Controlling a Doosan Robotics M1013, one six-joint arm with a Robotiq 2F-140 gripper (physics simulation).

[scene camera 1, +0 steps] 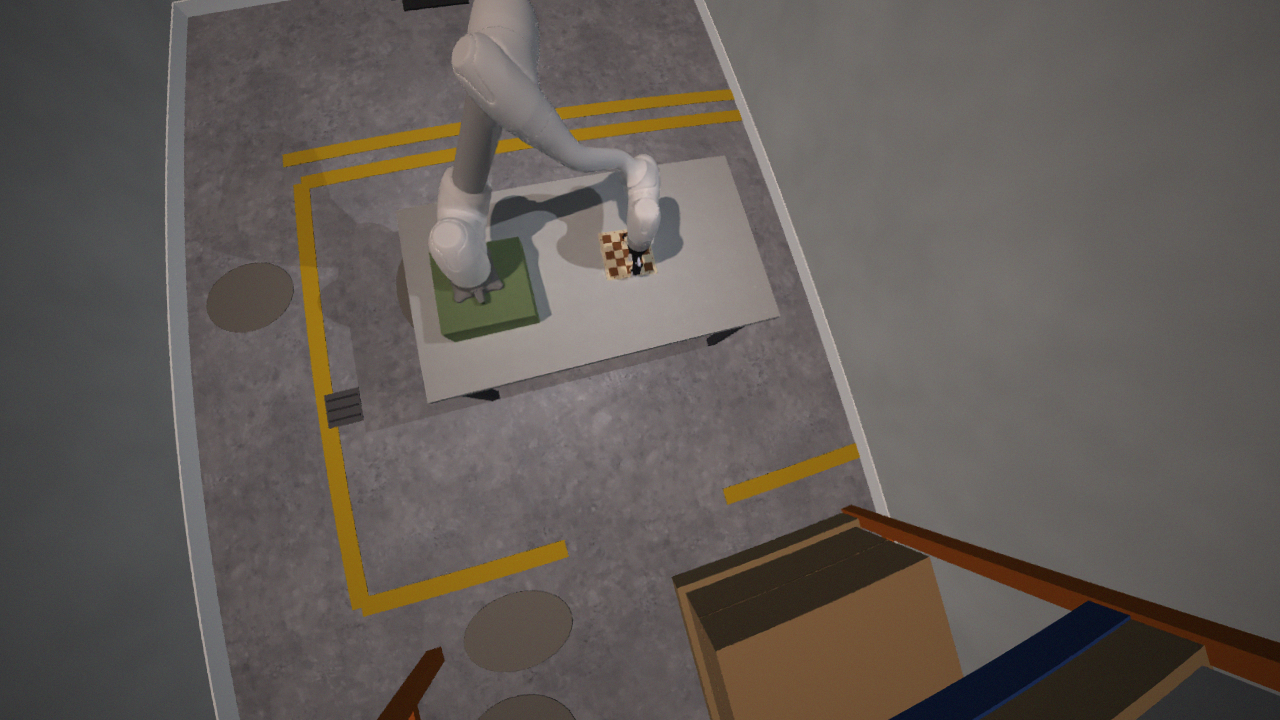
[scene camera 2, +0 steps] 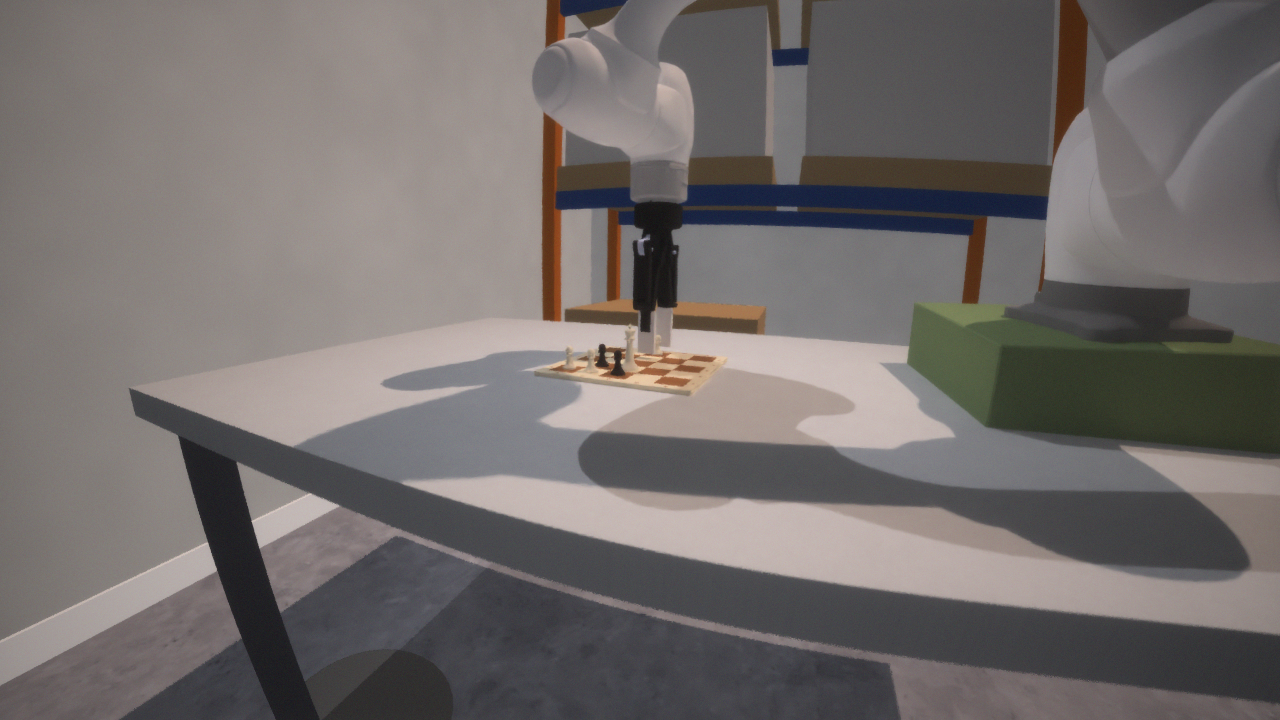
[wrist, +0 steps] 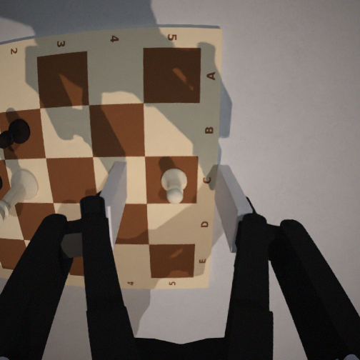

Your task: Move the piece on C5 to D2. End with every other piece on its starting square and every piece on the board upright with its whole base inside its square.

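Where they show: gripper, fingertip midpoint: (scene camera 1: 632,268) (scene camera 2: 655,349); arm's base, link origin: (scene camera 1: 473,275) (scene camera 2: 1104,327).
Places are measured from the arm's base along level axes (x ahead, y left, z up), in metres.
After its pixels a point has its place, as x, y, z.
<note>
A white pawn (scene camera 2: 657,343) @(0.599, -0.148, -0.081) (wrist: 174,184) stands upright on dark square C5 of the small chessboard (scene camera 1: 617,259) @(0.562, -0.088, -0.100) (scene camera 2: 657,386) @(0.569, 0.045, -0.100) (wrist: 210,100). My gripper (scene camera 1: 636,265) @(0.603, -0.150, -0.092) (scene camera 2: 654,343) @(0.603, -0.150, -0.092) (wrist: 171,180) is open and low at the board, fingers pointing down. In the wrist view its pale fingertips stand to the left and right of the pawn, apart from it, with nothing held. Dark square D2 (wrist: 35,218) bears no piece. The tall white king (scene camera 2: 630,347) @(0.618, -0.028, -0.068) (wrist: 25,184) stands on C2, next to D2.
A black pawn (scene camera 2: 602,355) @(0.661, -0.041, -0.084) (wrist: 19,131) stands on B2. Another black pawn (scene camera 2: 617,364) @(0.629, 0.002, -0.086) and two white pawns, one at the far left (scene camera 2: 569,358) @(0.700, -0.013, -0.085) and one nearer (scene camera 2: 590,361) @(0.667, -0.002, -0.085), stand beyond the king. The green base block (scene camera 1: 487,313) @(0.002, -0.164, 0.009) (scene camera 2: 1118,394) @(0.080, 0.124, -0.058) carries the arm on the table (scene camera 1: 572,331) @(0.270, -0.313, -0.106) (scene camera 2: 447,429) @(0.736, 0.223, -0.106).
</note>
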